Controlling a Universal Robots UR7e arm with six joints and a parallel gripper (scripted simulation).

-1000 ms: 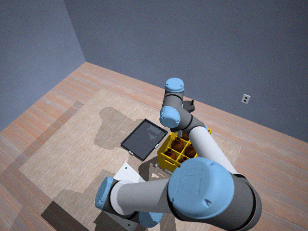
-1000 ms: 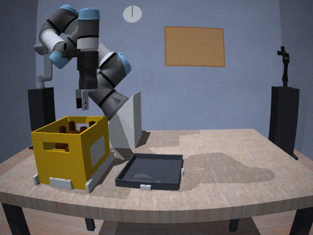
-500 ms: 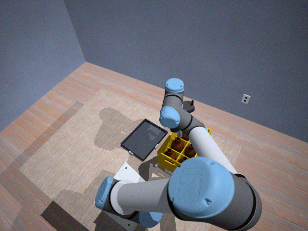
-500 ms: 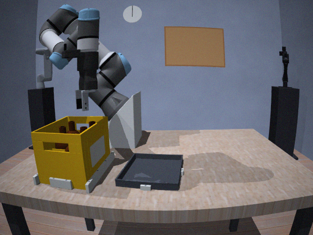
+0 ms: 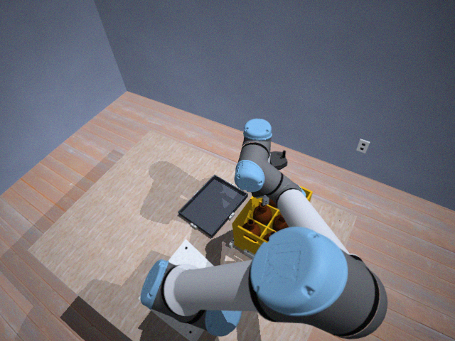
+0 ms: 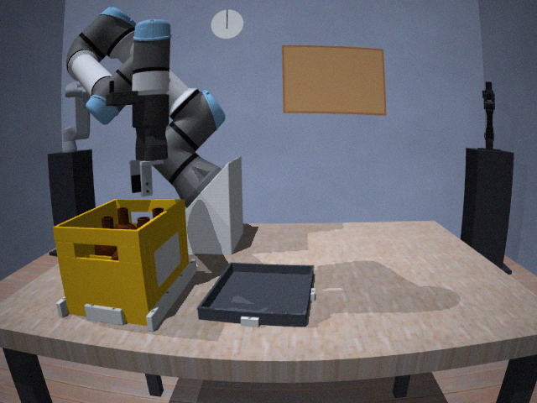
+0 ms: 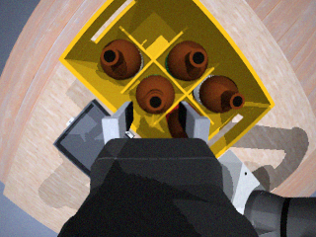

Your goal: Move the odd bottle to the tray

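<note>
My hand is 10 mm short of the yellow crate, 40 mm to the left of it and 140 mm above it. From my hand the other things lie so: dark tray: 50 mm behind, 230 mm to the left, 220 mm below; then bottle: 90 mm ahead, 10 mm to the left, 140 mm below.
</note>
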